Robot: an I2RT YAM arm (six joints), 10 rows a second.
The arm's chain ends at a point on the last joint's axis. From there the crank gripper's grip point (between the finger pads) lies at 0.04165 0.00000 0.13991 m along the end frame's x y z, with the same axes.
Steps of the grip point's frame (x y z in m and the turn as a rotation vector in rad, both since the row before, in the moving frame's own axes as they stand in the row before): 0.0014 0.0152 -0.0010 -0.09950 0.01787 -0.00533; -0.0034 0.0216 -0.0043 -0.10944 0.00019 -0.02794; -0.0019 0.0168 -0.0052 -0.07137 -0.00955 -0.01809; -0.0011 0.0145 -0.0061 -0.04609 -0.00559 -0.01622; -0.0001 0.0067 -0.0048 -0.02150 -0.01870 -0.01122; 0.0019 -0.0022 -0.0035 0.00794 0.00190 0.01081; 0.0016 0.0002 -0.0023 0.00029 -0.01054 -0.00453; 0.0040 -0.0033 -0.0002 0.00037 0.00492 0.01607; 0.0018 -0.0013 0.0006 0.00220 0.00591 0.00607; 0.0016 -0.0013 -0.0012 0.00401 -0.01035 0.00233
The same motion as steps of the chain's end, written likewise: -0.0011 0.0016 0.0004 -0.09950 0.01787 -0.00533; -0.0036 0.0075 -0.0035 -0.10944 0.00019 -0.02794; -0.0006 0.0076 -0.0053 -0.07137 -0.00955 -0.01809; -0.0004 0.0087 -0.0062 -0.04609 -0.00559 -0.01622; 0.0025 0.0041 -0.0055 -0.02150 -0.01870 -0.01122; 0.0016 -0.0015 -0.0034 0.00794 0.00190 0.01081; 0.0031 0.0004 -0.0027 0.00029 -0.01054 -0.00453; 0.0033 -0.0039 0.0000 0.00037 0.00492 0.01607; 0.0010 -0.0012 0.0008 0.00220 0.00591 0.00607; 0.0030 -0.0008 -0.0016 0.00401 -0.01035 0.00233
